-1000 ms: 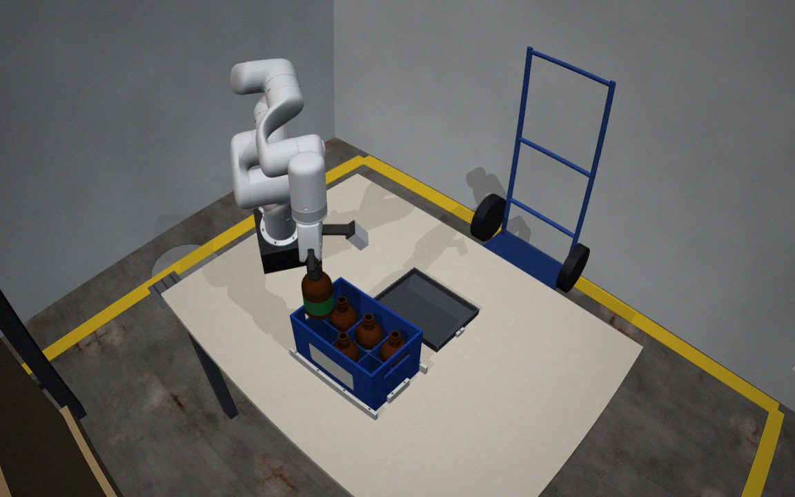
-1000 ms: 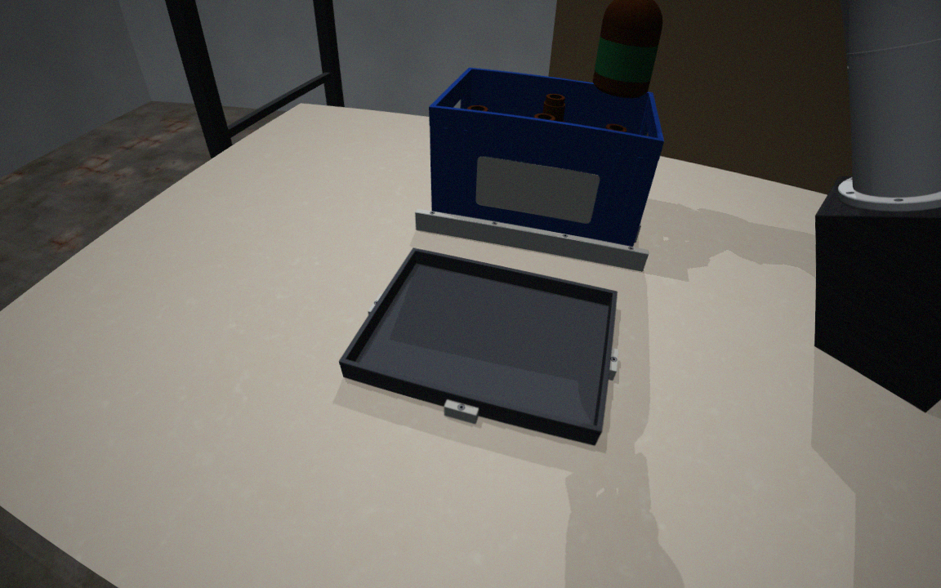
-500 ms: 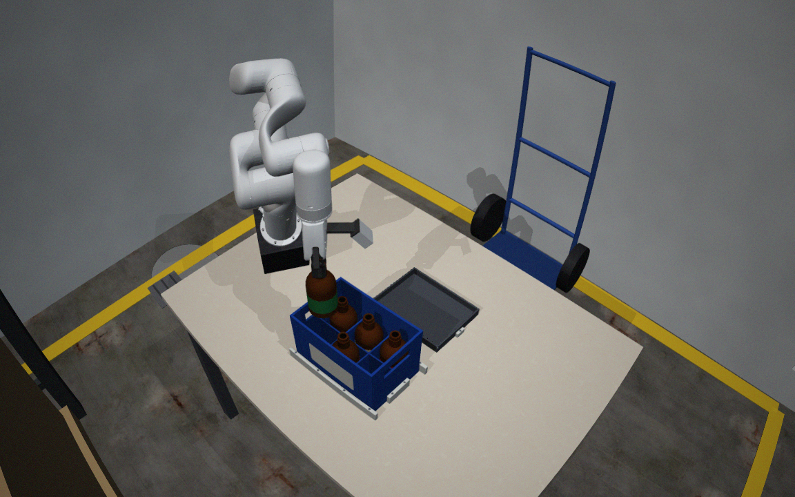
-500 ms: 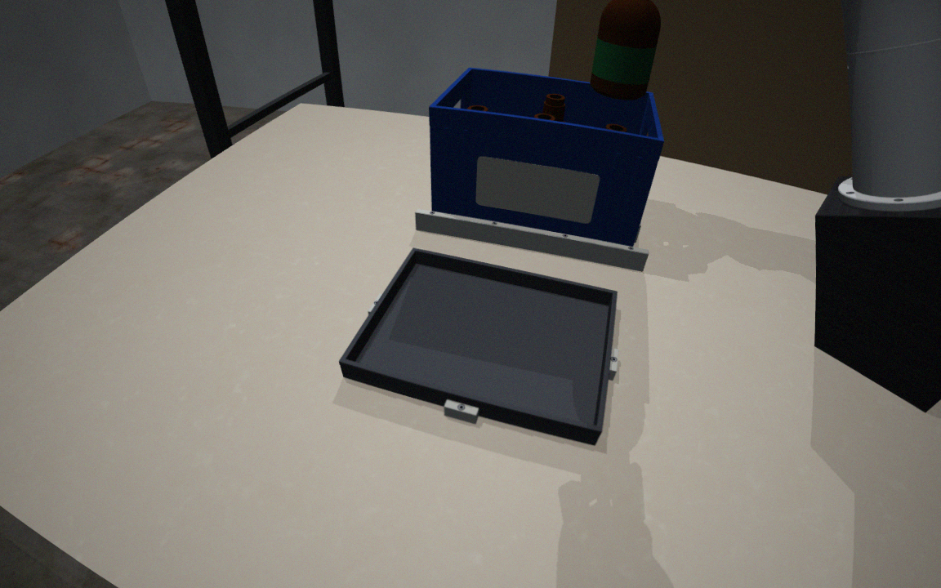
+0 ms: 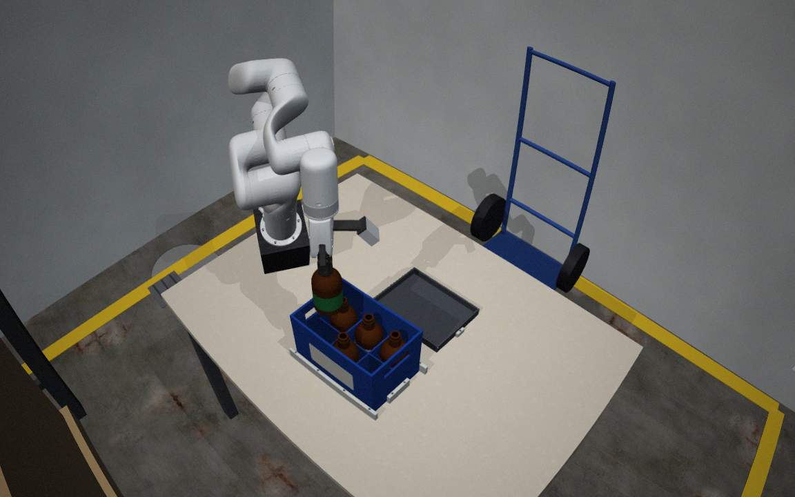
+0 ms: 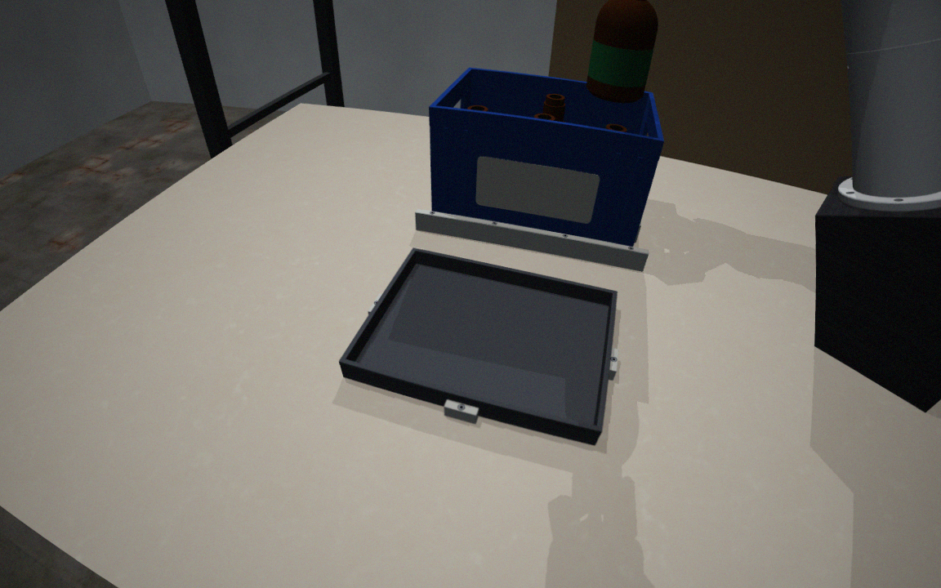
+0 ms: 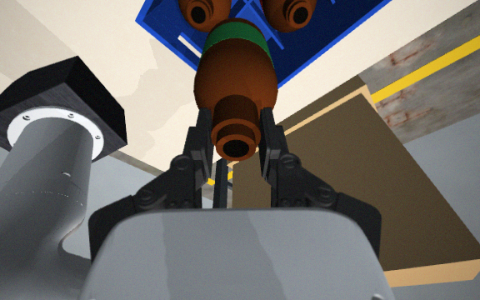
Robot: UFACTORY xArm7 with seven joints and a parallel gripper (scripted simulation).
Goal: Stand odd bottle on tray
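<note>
Right now the glass bottle is 70 mm below my hand. Round my hand: crate (80 mm ahead, 250 mm below); dark grey tray (110 mm ahead, 280 mm to the left, 320 mm below).
</note>
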